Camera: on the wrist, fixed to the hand. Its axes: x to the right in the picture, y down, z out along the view.
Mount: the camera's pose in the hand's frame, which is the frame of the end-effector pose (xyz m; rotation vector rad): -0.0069 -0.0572 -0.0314 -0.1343 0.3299 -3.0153
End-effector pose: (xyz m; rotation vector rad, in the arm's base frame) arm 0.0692 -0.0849 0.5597 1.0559 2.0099 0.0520
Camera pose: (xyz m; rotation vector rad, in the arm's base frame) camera 0.0117 -0.1164 0.5622 2.4561 -1.5617 1.0384
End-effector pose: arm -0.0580 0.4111 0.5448 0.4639 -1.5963 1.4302
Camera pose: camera 0.0015 0.4235 0.5695 1.2784 0.3965 -0.9675
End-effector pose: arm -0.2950 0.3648 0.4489 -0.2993 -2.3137 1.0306
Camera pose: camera -0.2691 0.3423 0.5048 1.9448 -0.3464 -0.7756
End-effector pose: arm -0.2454 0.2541 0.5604 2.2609 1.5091 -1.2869
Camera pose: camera -0.2746 0.2939 0.6037 1.0269 -1.9769 -0.0362
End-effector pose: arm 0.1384 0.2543 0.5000 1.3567 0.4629 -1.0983
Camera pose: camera 0.0977 0.2944 0.4678 0.3584 -1.7010 1.4089
